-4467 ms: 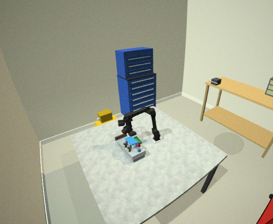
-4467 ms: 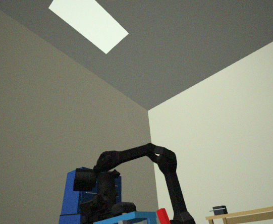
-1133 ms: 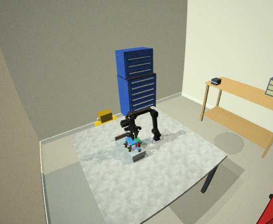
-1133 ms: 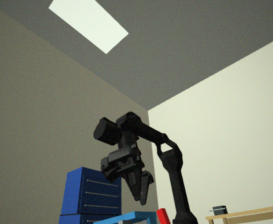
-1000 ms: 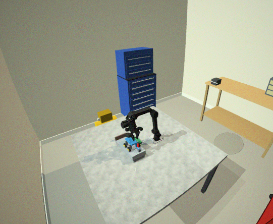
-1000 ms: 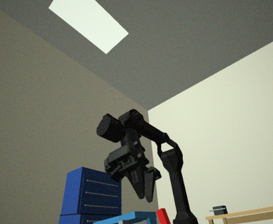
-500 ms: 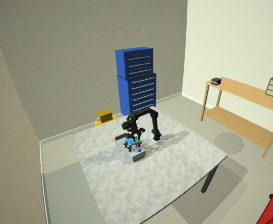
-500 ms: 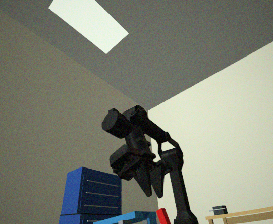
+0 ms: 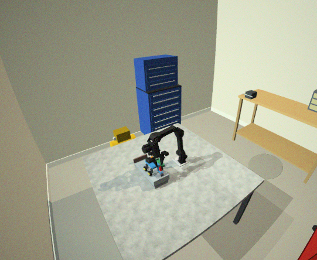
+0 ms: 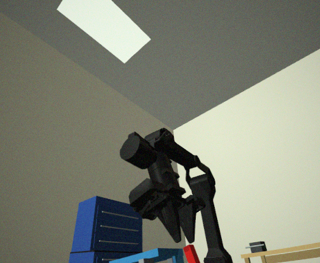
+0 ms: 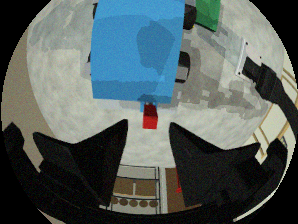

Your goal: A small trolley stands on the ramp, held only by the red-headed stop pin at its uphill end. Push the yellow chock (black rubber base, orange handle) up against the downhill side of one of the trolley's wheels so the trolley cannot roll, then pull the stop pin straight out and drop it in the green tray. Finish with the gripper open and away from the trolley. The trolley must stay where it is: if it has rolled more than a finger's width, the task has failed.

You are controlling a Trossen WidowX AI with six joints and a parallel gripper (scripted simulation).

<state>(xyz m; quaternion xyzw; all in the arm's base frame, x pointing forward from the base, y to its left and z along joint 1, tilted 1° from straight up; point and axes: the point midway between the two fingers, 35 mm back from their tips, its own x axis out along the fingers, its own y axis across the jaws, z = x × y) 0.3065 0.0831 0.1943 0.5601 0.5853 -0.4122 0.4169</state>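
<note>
My gripper tip is 20 mm to the right of the red-headed stop pin and 40 mm above it. From my gripper tip the other things lie so: blue-topped trolley (20 mm ahead, 80 mm to the right, 60 mm below); yellow chock (30 mm behind, 160 mm to the right, 90 mm below); grey ramp (20 mm ahead, 80 mm to the right, 130 mm below).
</note>
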